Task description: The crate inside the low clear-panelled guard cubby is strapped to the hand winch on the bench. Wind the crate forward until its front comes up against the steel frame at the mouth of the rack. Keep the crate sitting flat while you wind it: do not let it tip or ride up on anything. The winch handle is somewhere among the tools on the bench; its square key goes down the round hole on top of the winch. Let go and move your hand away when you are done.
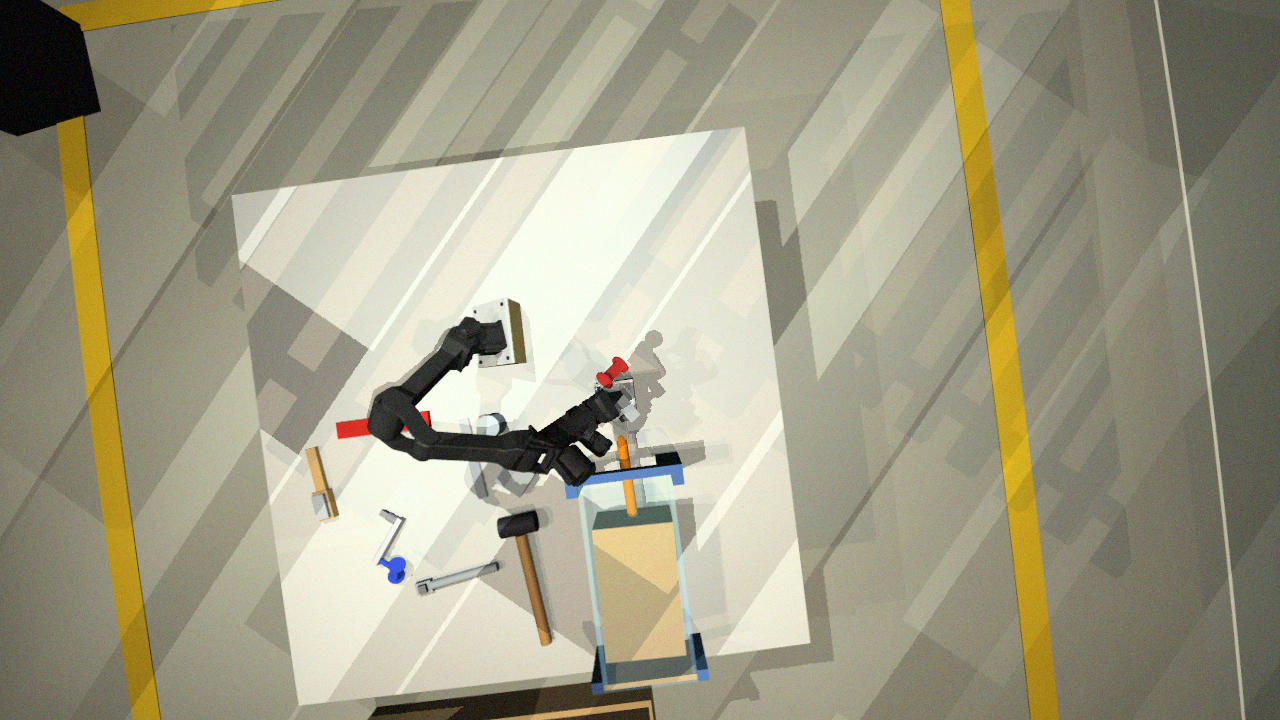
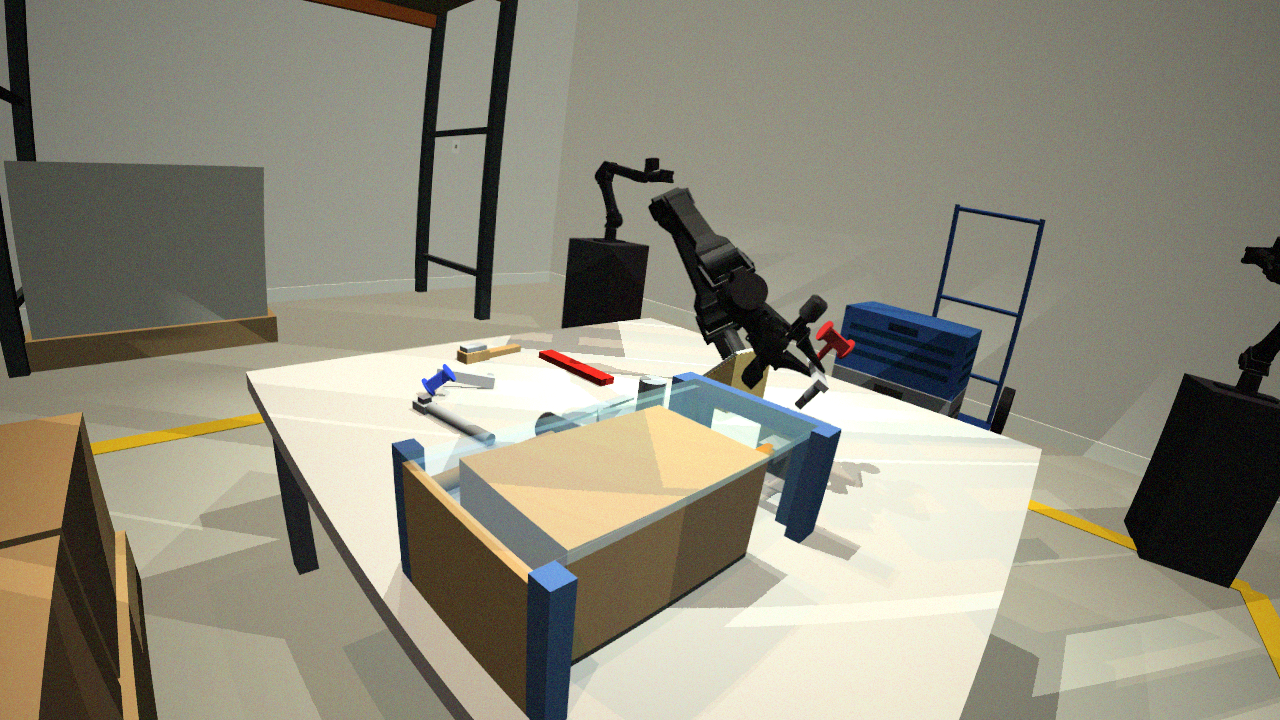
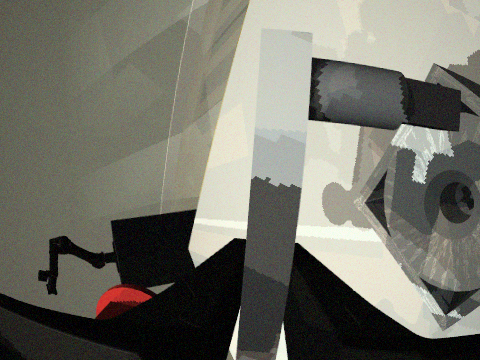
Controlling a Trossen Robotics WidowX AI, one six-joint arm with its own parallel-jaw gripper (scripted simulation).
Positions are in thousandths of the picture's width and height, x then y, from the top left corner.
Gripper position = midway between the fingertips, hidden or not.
In view: the gripper (image 2: 642, 522), a brush (image 1: 253, 695), a red bar (image 2: 457, 516), a mallet (image 1: 404, 730), a grey wrench (image 2: 332, 562), a blue-knobbed crank (image 1: 310, 785), a red knob (image 2: 646, 463), a clear-panelled cubby (image 2: 429, 762) and a winch (image 3: 853, 557).
The brush is seen too in image 2 (image 2: 368, 491). The grey wrench is seen too in image 1 (image 1: 336, 813). The blue-knobbed crank also shows in image 2 (image 2: 348, 520). Image 3 misses the brush: it is out of frame. Image 3 misses the red bar: it is out of frame.
